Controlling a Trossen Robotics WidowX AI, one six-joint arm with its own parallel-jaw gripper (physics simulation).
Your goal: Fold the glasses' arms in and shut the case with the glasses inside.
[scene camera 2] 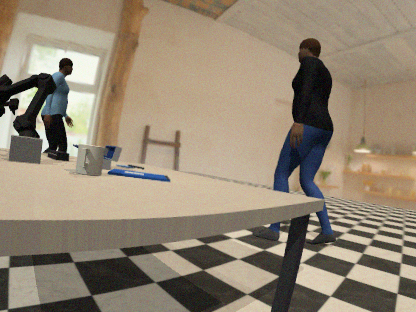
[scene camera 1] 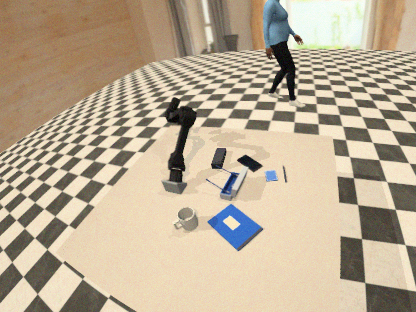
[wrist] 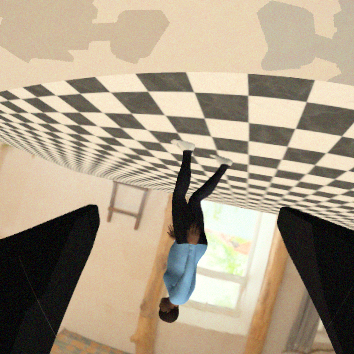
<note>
The gripper point(wrist: 190, 215) is open and holds nothing. The table carries a mug point(scene camera 2: 89, 158).
The wrist view misses the mug: it is out of frame.
</note>
